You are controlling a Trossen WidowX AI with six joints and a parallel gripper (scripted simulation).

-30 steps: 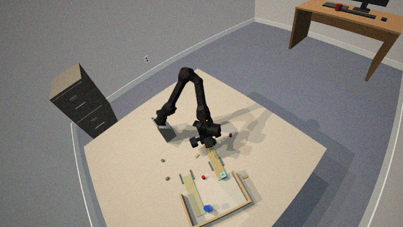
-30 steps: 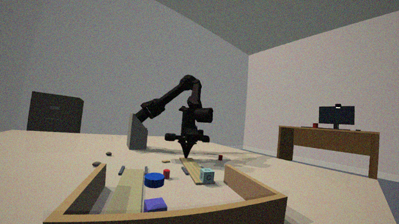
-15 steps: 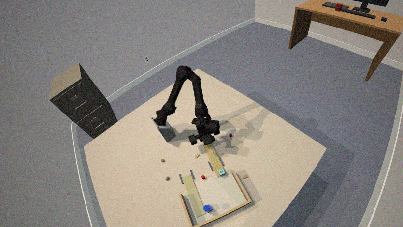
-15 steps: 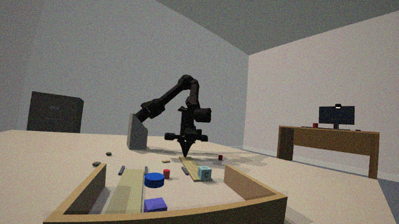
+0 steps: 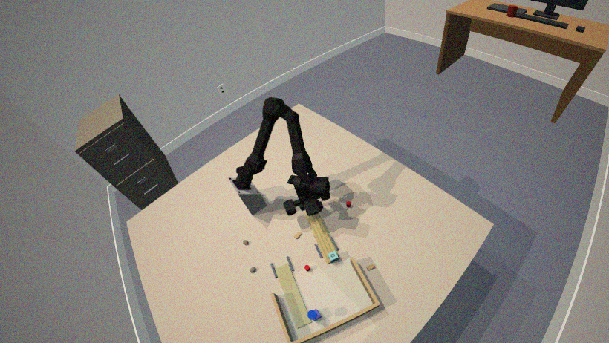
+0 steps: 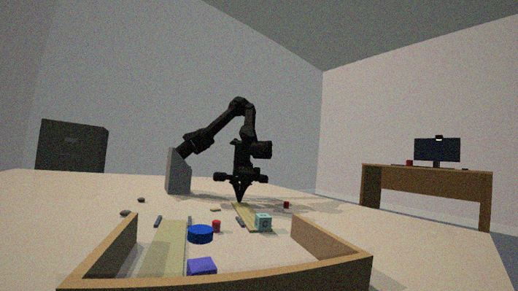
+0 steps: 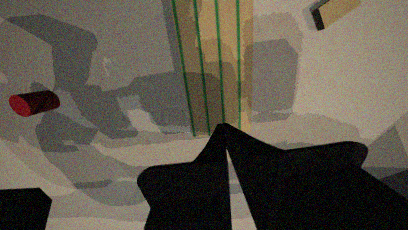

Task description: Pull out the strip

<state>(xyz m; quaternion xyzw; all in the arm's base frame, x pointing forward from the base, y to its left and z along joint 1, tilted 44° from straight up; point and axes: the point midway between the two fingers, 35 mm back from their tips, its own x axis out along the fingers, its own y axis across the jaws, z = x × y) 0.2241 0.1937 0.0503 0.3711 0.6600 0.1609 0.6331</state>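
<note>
The striped strip is 110 mm ahead of my gripper tip and 40 mm to the right of it. Also, from my gripper tip: teal labelled cube 230 mm ahead, 70 mm to the right, 20 mm above; blue disc 350 mm ahead, 260 mm to the right, 60 mm above.
</note>
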